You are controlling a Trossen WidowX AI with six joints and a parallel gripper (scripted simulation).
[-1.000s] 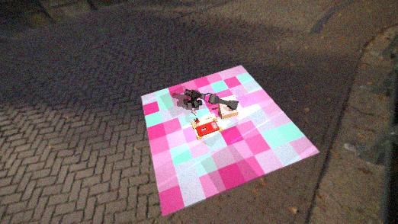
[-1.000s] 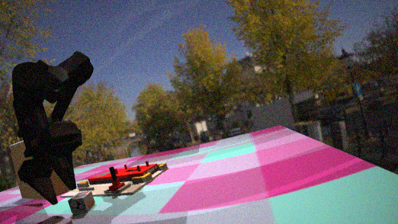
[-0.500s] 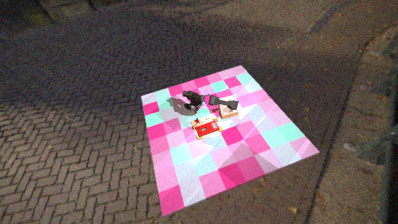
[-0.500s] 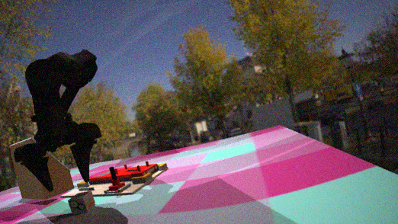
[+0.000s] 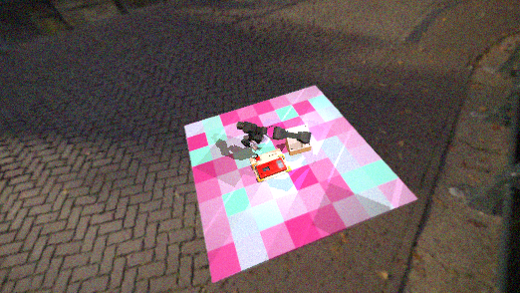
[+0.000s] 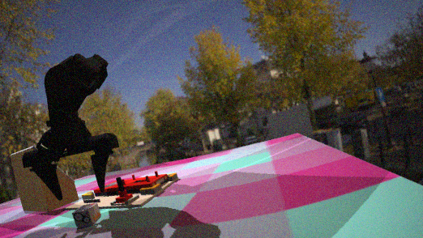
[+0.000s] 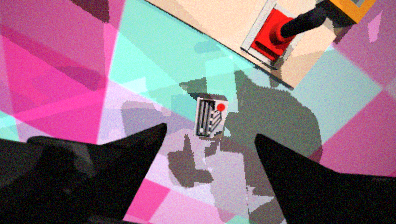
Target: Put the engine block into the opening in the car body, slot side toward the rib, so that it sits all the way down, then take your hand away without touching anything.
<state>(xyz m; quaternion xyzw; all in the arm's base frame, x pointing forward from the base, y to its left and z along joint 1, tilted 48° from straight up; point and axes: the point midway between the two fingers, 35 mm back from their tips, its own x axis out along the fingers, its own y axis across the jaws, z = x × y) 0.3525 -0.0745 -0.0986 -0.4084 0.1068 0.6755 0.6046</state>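
My gripper tip is now 10 mm past the engine block and 40 mm above it.
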